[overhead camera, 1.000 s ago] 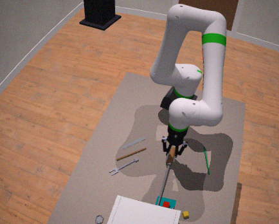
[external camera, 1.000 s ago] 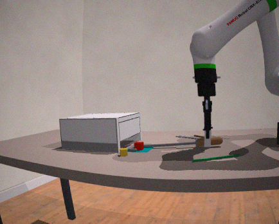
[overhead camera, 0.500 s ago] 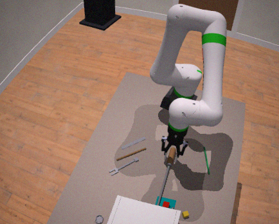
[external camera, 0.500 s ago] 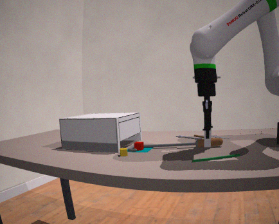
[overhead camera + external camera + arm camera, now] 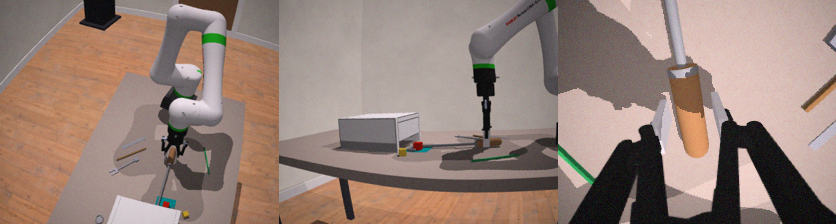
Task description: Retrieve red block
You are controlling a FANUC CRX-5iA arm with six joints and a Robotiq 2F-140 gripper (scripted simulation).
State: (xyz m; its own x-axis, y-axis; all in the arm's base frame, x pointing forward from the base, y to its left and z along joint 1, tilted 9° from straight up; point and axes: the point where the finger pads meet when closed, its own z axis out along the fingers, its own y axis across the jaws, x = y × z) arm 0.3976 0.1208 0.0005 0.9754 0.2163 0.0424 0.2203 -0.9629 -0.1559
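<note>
Right now the long-handled tool is 12 cm ahead of my hand, 7 cm to the left of it and 2 cm below it. Round my hand: grey ruler 23 cm to the right, 4 cm below; then thin green stick 9 cm behind, 18 cm to the left, 3 cm below; then wooden stick 7 cm ahead, 20 cm to the right, 3 cm below.
</note>
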